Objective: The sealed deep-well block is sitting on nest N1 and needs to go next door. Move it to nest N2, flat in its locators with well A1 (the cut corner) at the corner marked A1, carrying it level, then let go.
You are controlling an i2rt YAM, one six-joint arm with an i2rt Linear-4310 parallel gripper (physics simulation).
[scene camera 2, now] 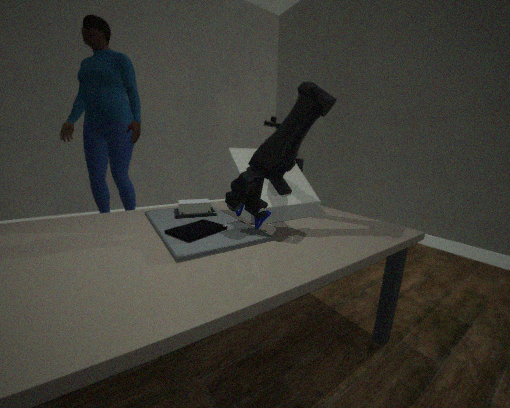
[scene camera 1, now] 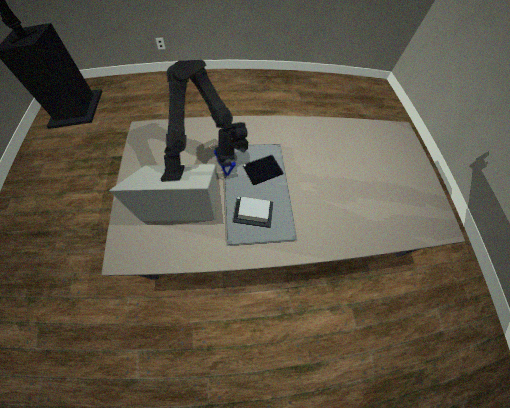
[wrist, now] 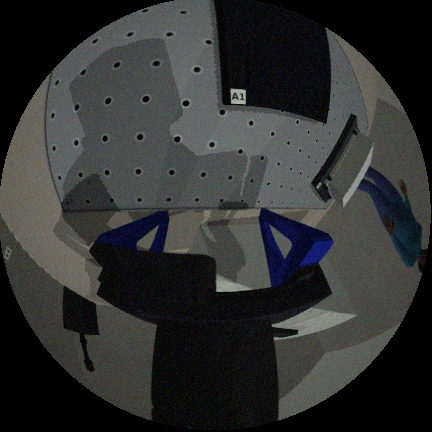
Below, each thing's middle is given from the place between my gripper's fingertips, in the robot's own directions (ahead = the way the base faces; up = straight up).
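There's the black nest (scene camera 2: 190, 232), and my gripper is 2 cm to the left of it and 19 cm short of it.
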